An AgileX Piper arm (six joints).
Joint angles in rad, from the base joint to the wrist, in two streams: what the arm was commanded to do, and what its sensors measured. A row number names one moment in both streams.
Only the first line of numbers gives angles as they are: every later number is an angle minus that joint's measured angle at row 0.
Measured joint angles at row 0: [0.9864, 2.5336, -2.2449, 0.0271, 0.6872, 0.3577]
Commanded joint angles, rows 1 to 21: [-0.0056, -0.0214, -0.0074, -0.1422, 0.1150, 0.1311]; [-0.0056, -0.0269, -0.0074, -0.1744, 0.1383, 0.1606]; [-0.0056, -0.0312, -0.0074, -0.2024, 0.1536, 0.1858]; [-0.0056, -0.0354, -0.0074, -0.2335, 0.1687, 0.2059]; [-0.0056, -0.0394, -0.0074, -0.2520, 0.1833, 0.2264]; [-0.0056, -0.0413, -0.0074, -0.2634, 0.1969, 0.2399]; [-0.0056, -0.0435, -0.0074, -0.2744, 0.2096, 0.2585]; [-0.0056, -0.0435, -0.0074, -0.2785, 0.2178, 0.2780]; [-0.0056, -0.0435, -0.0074, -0.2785, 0.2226, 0.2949]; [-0.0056, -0.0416, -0.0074, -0.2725, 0.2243, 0.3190]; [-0.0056, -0.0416, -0.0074, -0.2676, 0.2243, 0.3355]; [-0.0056, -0.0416, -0.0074, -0.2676, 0.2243, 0.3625]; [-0.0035, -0.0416, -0.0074, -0.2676, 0.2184, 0.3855]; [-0.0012, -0.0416, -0.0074, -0.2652, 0.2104, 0.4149]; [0.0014, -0.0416, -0.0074, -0.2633, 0.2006, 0.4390]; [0.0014, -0.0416, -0.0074, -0.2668, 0.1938, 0.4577]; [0.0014, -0.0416, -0.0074, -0.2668, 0.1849, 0.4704]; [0.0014, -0.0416, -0.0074, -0.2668, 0.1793, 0.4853]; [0.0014, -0.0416, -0.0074, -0.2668, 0.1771, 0.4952]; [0.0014, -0.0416, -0.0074, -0.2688, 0.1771, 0.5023]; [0.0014, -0.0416, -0.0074, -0.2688, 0.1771, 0.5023]
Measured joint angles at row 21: [0.0000, -0.0270, 0.0000, -0.2703, 0.1969, 0.4598]
